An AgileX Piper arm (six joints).
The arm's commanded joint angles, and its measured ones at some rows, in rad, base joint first. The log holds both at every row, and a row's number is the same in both.
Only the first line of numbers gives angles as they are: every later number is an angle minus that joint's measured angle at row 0.
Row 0, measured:
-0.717, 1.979, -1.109, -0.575, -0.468, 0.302
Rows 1 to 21, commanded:
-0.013, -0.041, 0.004, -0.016, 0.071, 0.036
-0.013, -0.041, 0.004, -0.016, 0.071, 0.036
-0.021, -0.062, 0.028, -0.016, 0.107, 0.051
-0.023, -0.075, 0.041, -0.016, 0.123, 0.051
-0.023, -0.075, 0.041, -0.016, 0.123, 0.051
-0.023, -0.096, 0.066, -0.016, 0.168, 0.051
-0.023, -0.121, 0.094, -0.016, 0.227, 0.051
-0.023, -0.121, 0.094, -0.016, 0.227, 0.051
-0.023, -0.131, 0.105, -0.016, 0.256, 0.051
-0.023, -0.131, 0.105, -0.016, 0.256, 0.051
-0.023, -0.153, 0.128, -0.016, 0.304, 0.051
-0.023, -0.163, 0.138, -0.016, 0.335, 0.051
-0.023, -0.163, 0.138, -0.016, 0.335, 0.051
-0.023, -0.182, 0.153, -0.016, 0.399, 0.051
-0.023, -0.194, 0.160, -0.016, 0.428, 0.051
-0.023, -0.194, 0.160, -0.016, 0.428, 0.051
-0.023, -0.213, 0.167, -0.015, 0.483, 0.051
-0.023, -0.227, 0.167, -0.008, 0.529, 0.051
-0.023, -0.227, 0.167, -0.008, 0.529, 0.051
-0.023, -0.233, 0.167, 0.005, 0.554, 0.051
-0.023, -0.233, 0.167, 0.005, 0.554, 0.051
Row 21, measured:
-0.017, -0.205, 0.163, -0.006, 0.489, 0.048
